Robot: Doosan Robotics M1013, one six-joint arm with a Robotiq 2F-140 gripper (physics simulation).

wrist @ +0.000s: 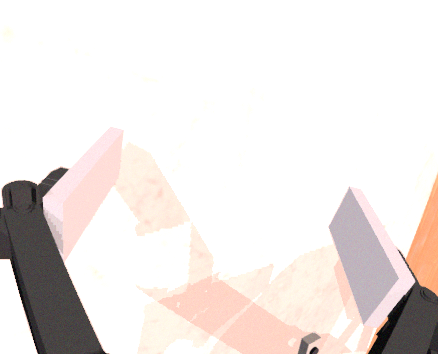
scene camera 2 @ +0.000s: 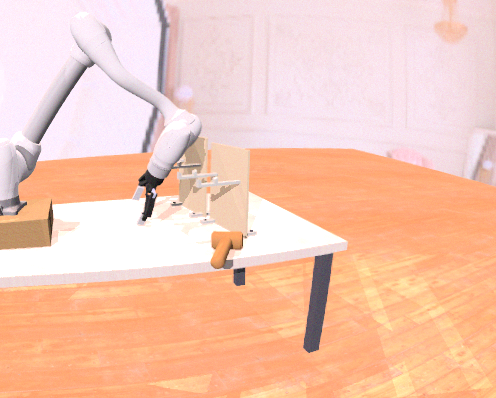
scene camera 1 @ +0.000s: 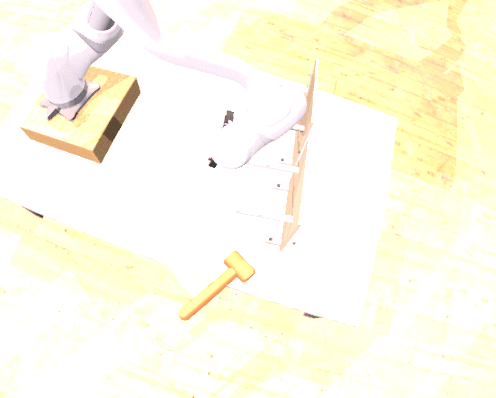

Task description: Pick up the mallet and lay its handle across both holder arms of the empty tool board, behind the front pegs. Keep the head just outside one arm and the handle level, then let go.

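Where they show: gripper, fingertip midpoint: [wrist: 233, 181] [scene camera 2: 137, 211]; arm's base at its link origin: [scene camera 2: 3, 210] [scene camera 1: 70, 95].
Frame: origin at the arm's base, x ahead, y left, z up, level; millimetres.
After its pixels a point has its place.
Observation:
The orange mallet [scene camera 1: 212, 291] {x 823, y -345, z -32 mm} [scene camera 2: 227, 241] {x 841, y -305, z -37 mm} is at the table's front edge. Its head is over the table, and its handle points outward past the edge. Whether it rests there or is moving cannot be told. My gripper [scene camera 1: 220, 140] {x 576, y 139, z -56 mm} [scene camera 2: 140, 207] {x 576, y 139, z -56 mm} [wrist: 233, 181] {x 576, y 139, z -56 mm} is open and empty, tilted above the table, well behind the mallet and on the arm-base side of the boards. The nearer upright tool board [scene camera 1: 295, 200] {x 916, y -18, z 106 mm} [scene camera 2: 231, 192] {x 918, y -25, z 46 mm} has holder arms [scene camera 1: 265, 216] {x 861, y -101, z 98 mm} [scene camera 2: 220, 184] {x 860, y -104, z 93 mm} with upturned pegs, and no tool shows on them. The mallet does not show in the wrist view.
A second upright board [scene camera 1: 312, 92] {x 817, y 285, z 204 mm} [scene camera 2: 199, 172] {x 840, y 216, z 78 mm} stands behind the nearer one, partly hidden by the robot's wrist. Small board feet [scene camera 1: 272, 240] {x 912, y -101, z -84 mm} [scene camera 2: 207, 220] {x 851, y 81, z -85 mm} stick out low on the white table [scene camera 1: 345, 260] {x 1166, y -42, z -97 mm} [scene camera 2: 295, 240] {x 1114, y -170, z -97 mm}. The arm's base stands on a wooden block [scene camera 1: 75, 142] {x 159, y -150, z 4 mm} [scene camera 2: 25, 230] {x 146, y -162, z -32 mm}.

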